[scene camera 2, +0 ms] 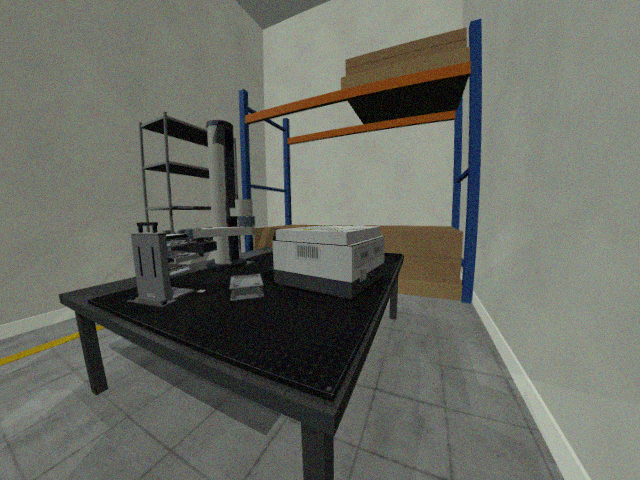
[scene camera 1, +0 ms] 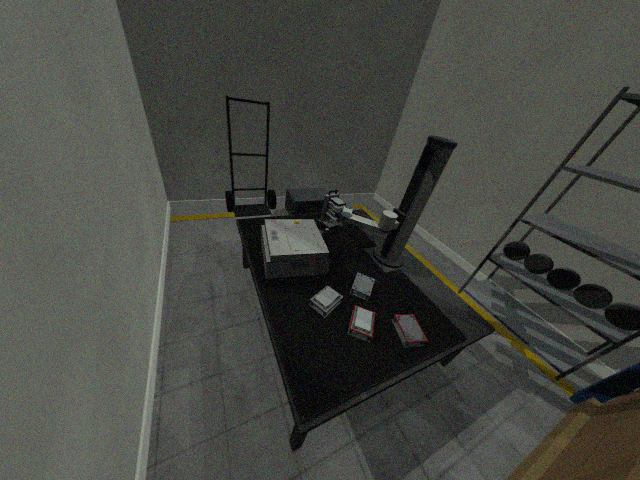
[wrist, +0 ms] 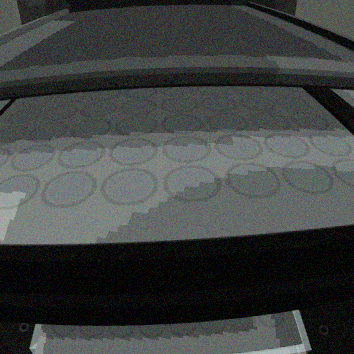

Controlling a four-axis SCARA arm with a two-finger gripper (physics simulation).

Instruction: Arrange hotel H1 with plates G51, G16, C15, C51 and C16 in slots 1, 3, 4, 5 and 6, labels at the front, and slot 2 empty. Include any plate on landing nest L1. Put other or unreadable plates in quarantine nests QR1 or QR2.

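Seen in the pictures: arm's base, link origin: (scene camera 2: 227, 264) (scene camera 1: 388, 257).
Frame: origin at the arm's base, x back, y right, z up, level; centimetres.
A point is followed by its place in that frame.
Note:
The grey upright hotel (scene camera 1: 332, 202) (scene camera 2: 152, 269) @(x -29.3, y 60.8, z 13.7 cm) stands at the table's far end. My gripper (scene camera 2: 195, 249) is at its open side, level with its shelves; its fingertips are too small or hidden to judge. In the wrist view, a pale plate with rows of round wells (wrist: 185, 185) lies under a grey shelf (wrist: 175, 35) @(x -24.5, y 50.2, z 18.1 cm), and part of another pale item (wrist: 175, 342) @(x -24.1, y 46.5, z 11.1 cm) shows below. Two red-edged nests (scene camera 1: 361, 322) @(x -60.9, y -46.9, z 7.7 cm) (scene camera 1: 409, 329) @(x -36.5, y -58.5, z 6.3 cm) and two pale nests (scene camera 1: 325, 300) @(x -73.1, y -28.5, z 7.7 cm) (scene camera 1: 363, 285) @(x -43.6, y -24.2, z 6.3 cm) stand on the table. Another pale nest-like item (scene camera 2: 246, 287) @(x -58.3, y 43.9, z 5.9 cm) stands between the hotel and the white instrument. No plate labels are readable.
The white boxy instrument (scene camera 1: 295, 248) @(x -83.3, y -2.1, z 25.9 cm) (scene camera 2: 323, 258) @(x -83.3, y 29.7, z 15.9 cm) stands on the black table (scene camera 1: 330, 372) @(x -85.1, y -60.8, z 1.3 cm) (scene camera 2: 248, 341) @(x -78.5, y 65.3, z 1.3 cm). The arm's tall column (scene camera 1: 413, 201) @(x -6.2, y -4.1, z 52.6 cm) (scene camera 2: 222, 191) @(x -5.5, y 5.0, z 47.1 cm) rises at the table's side. A hand truck (scene camera 1: 249, 154), a shelf unit (scene camera 1: 542, 193) and a blue-and-orange rack (scene camera 2: 473, 155) stand around.

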